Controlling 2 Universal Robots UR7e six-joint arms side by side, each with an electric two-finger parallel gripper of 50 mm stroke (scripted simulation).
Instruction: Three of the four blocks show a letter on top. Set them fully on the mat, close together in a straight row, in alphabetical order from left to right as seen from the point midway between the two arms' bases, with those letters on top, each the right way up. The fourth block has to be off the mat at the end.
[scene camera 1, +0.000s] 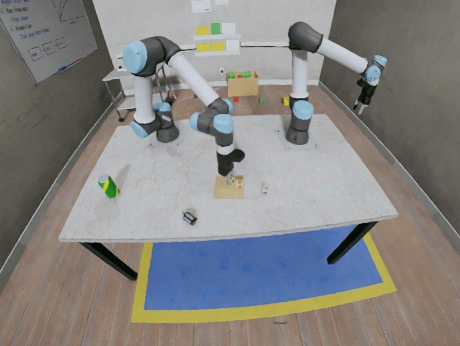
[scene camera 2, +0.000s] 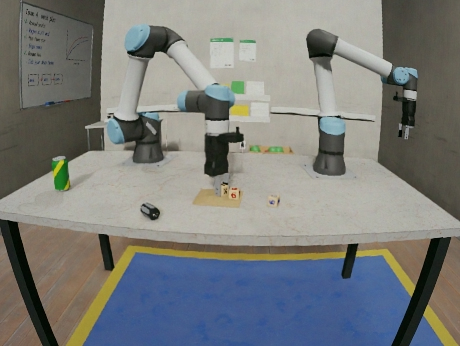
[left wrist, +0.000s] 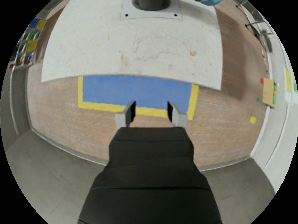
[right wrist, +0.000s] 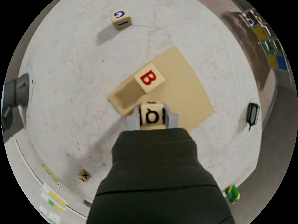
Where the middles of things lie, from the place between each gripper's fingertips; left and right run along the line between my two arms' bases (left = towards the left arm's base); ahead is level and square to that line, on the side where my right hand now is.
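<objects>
Tan mat (right wrist: 182, 91): 20 mm below my right hand (scene camera 2: 221, 194), 30 mm ahead of it.
My left gripper: 18 cm above the tan mat, 51 cm short of it, 80 cm to the left of it.
</objects>
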